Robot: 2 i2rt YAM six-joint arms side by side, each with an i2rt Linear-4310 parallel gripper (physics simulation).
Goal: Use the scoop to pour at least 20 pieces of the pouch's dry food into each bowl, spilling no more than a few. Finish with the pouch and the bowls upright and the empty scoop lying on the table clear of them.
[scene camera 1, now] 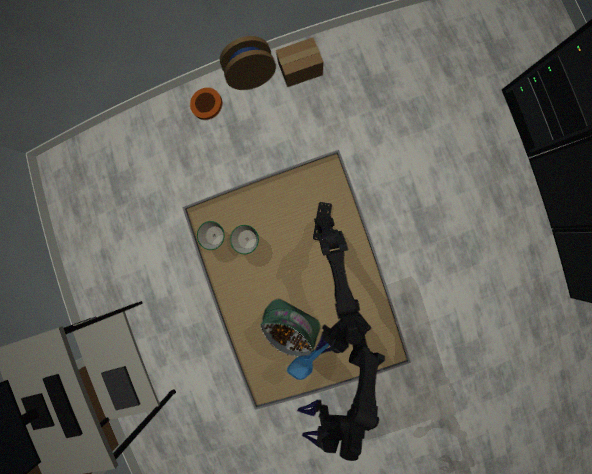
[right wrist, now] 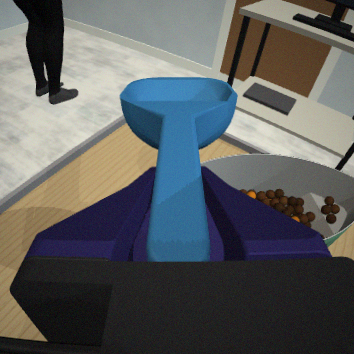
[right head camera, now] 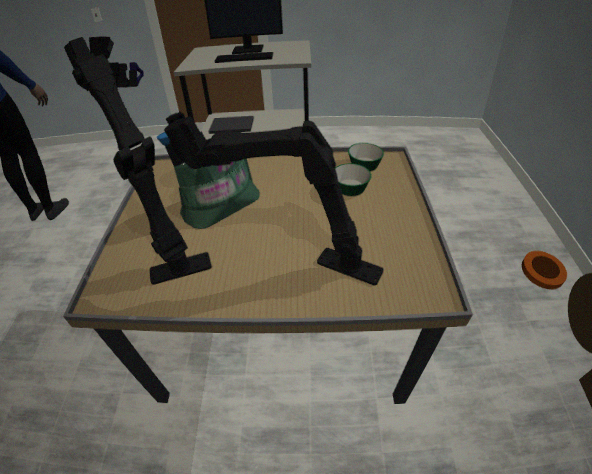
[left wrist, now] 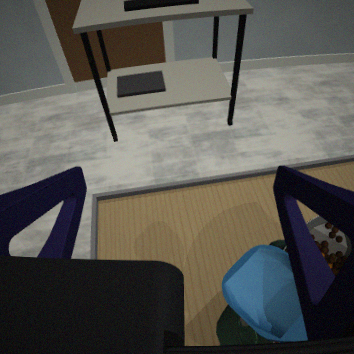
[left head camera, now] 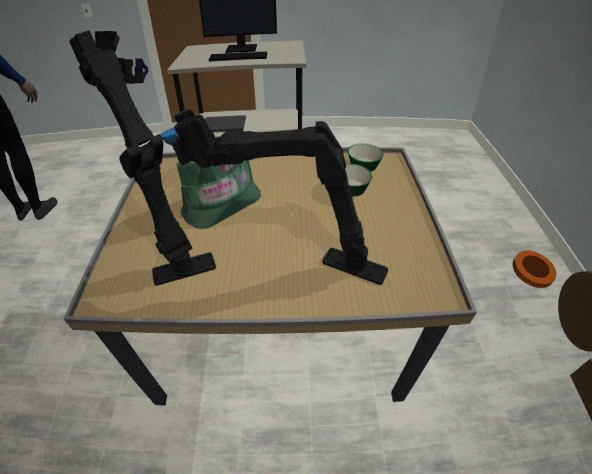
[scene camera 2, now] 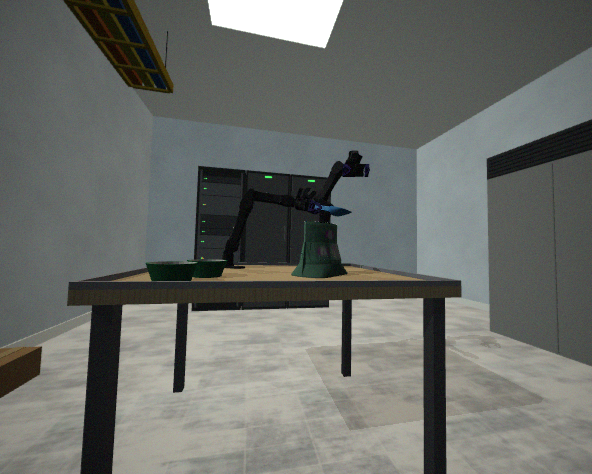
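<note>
The blue scoop (scene camera 1: 300, 367) (scene camera 2: 334, 210) (left wrist: 262, 292) (right wrist: 179, 135) is held by its handle in my right gripper (right wrist: 178, 177), which is shut on it. No food shows in the part of its bowl that is visible. The scoop is above table height, beside the pouch's open top. The green pouch (left head camera: 220, 195) (right head camera: 217, 192) (scene camera 1: 290, 315) (scene camera 2: 320, 255) stands upright, with brown and orange pieces inside. Two green bowls (left head camera: 365, 157) (left head camera: 359, 181) (scene camera 1: 210, 235) (scene camera 1: 244, 239) stand upright; no food pieces can be made out inside. My left gripper (scene camera 1: 309, 423) (left wrist: 179, 176) is open and empty, high beyond the table's edge.
The table (left head camera: 270, 300) (scene camera 1: 280, 190) has a raised grey rim. In scene camera 1 my right arm (scene camera 1: 340, 280) reaches across, near my left arm (scene camera 1: 367, 385). A desk (left head camera: 280, 52) with a monitor (left head camera: 239, 17) stands behind the table. A person (left head camera: 12, 145) stands at the far left.
</note>
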